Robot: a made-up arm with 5 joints.
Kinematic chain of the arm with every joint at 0, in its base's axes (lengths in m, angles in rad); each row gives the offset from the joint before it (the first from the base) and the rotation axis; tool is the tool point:
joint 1: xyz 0 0 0.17 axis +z
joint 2: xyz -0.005 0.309 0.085 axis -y
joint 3: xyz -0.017 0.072 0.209 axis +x
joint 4: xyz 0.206 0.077 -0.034 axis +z
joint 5: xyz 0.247 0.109 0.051 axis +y
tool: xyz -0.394 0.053 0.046
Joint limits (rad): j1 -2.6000..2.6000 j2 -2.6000..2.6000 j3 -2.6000..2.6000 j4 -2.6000..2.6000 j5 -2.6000..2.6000
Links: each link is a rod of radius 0.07 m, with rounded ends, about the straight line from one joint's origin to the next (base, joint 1, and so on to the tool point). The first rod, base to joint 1, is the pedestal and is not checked.
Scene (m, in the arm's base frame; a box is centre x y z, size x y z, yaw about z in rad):
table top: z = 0
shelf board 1: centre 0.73 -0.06 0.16 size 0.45 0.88 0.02 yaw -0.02
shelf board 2: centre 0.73 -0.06 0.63 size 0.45 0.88 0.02 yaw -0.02
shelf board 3: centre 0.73 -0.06 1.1 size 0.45 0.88 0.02 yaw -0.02
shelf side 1: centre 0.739 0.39 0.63 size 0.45 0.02 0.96 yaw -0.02
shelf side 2: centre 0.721 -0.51 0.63 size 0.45 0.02 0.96 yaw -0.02
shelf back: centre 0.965 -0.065 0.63 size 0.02 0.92 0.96 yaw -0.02
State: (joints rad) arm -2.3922 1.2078 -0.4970 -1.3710 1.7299
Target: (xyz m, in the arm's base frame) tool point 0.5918 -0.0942 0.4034
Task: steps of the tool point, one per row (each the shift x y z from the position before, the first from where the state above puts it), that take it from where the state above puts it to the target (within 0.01 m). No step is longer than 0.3 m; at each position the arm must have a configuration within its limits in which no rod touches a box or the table.
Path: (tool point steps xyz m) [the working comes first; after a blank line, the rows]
Joints at the target: -0.1212 0.1205 0.7611 -1.0828 2.6000
Straight joint move there: touches shelf board 2.

1: -0.1934 0.1986 0.0139
2: -0.2495 0.0601 -0.0213
3: -0.2187 -0.0795 -0.0603
4: -0.1170 -0.1705 -0.0977
5: 0.0149 -0.1828 -0.1275
6: 0.1548 -0.1486 0.0112
7: 0.2141 -0.0543 -0.0331
8: 0.2177 0.0581 -0.0699
9: 0.1670 0.1583 -0.0969

